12 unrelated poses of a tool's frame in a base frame.
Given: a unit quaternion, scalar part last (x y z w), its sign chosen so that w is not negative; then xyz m.
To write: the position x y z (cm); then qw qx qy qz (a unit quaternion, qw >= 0). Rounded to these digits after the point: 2 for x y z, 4 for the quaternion.
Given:
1: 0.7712, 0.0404, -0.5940, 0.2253, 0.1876, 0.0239, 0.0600
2: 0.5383, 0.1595, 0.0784, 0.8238, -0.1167, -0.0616, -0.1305
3: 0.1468, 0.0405, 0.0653, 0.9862, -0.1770, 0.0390, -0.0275
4: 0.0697, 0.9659, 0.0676, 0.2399, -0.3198, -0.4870, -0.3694
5: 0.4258, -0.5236, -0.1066, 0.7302, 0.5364, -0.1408, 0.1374
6: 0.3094, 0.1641, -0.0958, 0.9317, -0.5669, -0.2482, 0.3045
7: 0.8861, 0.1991, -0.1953, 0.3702, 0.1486, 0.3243, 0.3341
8: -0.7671, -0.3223, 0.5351, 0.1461, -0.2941, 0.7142, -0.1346
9: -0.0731, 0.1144, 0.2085, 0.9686, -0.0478, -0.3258, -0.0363
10: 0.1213, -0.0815, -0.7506, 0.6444, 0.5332, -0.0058, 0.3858
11: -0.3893, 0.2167, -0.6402, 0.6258, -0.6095, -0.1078, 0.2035
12: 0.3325, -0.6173, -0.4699, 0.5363, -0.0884, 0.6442, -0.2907
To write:
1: 18.76, 2.39, 6.00, 0.2253, 0.7712, 0.0404, -0.5940
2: -11.67, -6.16, -13.05, 0.8238, 0.5383, 0.1595, 0.0784
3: -17.70, 3.90, -2.75, 0.9862, 0.1468, 0.0405, 0.0653
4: -31.98, -48.70, -36.94, 0.2399, 0.0697, 0.9659, 0.0676
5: 53.64, -14.08, 13.74, 0.7302, 0.4258, -0.5236, -0.1066
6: -56.69, -24.82, 30.45, 0.9317, 0.3094, 0.1641, -0.0958
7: 14.86, 32.43, 33.41, 0.3702, 0.8861, 0.1991, -0.1953
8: -29.41, 71.42, -13.46, 0.1461, -0.7671, -0.3223, 0.5351
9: -4.78, -32.58, -3.63, 0.9686, -0.0731, 0.1144, 0.2085
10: 53.32, -0.58, 38.58, 0.6444, 0.1213, -0.0815, -0.7506
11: -60.95, -10.78, 20.35, 0.6258, -0.3893, 0.2167, -0.6402
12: -8.84, 64.42, -29.07, 0.5363, 0.3325, -0.6173, -0.4699
